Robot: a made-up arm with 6 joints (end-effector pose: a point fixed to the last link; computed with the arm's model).
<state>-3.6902 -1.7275 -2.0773 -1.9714 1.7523 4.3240</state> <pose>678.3 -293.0 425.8 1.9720 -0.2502 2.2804</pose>
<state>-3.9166 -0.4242 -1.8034 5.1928 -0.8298 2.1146</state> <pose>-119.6 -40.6 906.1 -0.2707 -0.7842 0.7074</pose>
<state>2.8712 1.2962 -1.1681 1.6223 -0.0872 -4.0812</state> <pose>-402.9 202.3 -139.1 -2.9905 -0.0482 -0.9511</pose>
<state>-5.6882 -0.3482 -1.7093 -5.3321 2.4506 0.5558</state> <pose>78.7 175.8 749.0 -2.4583 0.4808 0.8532</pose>
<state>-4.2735 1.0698 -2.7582 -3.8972 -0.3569 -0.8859</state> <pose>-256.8 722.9 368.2 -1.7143 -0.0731 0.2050</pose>
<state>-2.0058 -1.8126 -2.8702 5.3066 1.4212 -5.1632</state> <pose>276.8 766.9 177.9 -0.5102 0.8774 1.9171</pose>
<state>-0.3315 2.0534 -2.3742 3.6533 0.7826 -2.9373</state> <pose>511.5 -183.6 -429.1 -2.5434 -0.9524 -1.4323</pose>
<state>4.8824 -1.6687 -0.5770 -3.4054 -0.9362 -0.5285</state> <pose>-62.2 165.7 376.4 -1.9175 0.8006 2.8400</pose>
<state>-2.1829 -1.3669 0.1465 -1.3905 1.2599 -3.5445</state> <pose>-49.7 50.9 285.6 -1.9142 -0.6631 1.4149</pose>
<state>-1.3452 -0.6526 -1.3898 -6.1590 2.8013 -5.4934</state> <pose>17.4 -16.3 655.4 2.6296 0.5923 -2.1938</pose>
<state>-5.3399 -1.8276 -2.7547 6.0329 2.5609 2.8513</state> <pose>-368.7 -559.3 260.1 -0.0357 1.1386 0.7538</pose>
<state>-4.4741 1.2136 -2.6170 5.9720 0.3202 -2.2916</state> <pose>-212.4 818.0 317.8 2.3821 0.8950 -2.3238</pose>
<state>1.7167 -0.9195 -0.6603 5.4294 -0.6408 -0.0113</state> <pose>-96.0 15.3 677.0 1.0860 -0.5385 -2.2179</pose>
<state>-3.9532 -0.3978 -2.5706 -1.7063 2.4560 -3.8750</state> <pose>176.7 -7.1 899.6 -2.5019 0.3708 -1.5988</pose>
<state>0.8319 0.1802 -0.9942 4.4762 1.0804 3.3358</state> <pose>374.2 337.1 389.5 -1.7776 -0.5663 -1.6837</pose>
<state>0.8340 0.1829 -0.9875 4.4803 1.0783 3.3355</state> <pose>372.7 337.2 385.5 -1.7888 -0.5720 -1.6769</pose>
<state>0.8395 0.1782 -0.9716 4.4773 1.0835 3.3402</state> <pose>368.3 335.6 382.8 -1.7896 -0.5788 -1.6733</pose>
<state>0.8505 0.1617 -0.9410 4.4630 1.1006 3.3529</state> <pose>359.4 331.2 382.0 -1.7736 -0.5873 -1.6750</pose>
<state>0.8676 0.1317 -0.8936 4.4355 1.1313 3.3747</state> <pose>345.8 323.3 383.3 -1.7373 -0.5966 -1.6824</pose>
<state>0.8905 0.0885 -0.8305 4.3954 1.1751 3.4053</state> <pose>327.9 311.8 386.5 -1.6800 -0.6037 -1.6946</pose>
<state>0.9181 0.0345 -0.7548 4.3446 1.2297 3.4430</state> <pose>306.7 297.0 391.1 -1.6048 -0.6058 -1.7086</pose>
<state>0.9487 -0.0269 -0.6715 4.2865 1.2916 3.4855</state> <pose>284.0 279.9 396.5 -1.5171 -0.5999 -1.7205</pose>
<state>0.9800 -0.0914 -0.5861 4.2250 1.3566 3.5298</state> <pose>261.4 261.4 401.7 -1.4248 -0.5857 -1.7267</pose>
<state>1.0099 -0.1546 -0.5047 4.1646 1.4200 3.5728</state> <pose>240.4 243.0 406.4 -1.3359 -0.5644 -1.7251</pose>
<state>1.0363 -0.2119 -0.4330 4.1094 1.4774 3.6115</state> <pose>222.2 226.3 410.2 -1.2570 -0.5394 -1.7165</pose>
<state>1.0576 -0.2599 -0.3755 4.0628 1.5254 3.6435</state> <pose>207.8 212.5 413.3 -1.1919 -0.5141 -1.7044</pose>
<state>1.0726 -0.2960 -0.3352 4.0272 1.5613 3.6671</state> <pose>197.6 202.5 416.0 -1.1429 -0.4918 -1.6928</pose>
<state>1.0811 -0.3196 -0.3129 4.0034 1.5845 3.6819</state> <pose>191.6 196.4 418.9 -1.1097 -0.4738 -1.6854</pose>
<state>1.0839 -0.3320 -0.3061 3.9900 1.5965 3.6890</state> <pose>189.3 193.9 421.9 -1.0899 -0.4605 -1.6832</pose>
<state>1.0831 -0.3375 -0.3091 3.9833 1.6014 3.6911</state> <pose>189.1 193.7 425.1 -1.0784 -0.4502 -1.6851</pose>
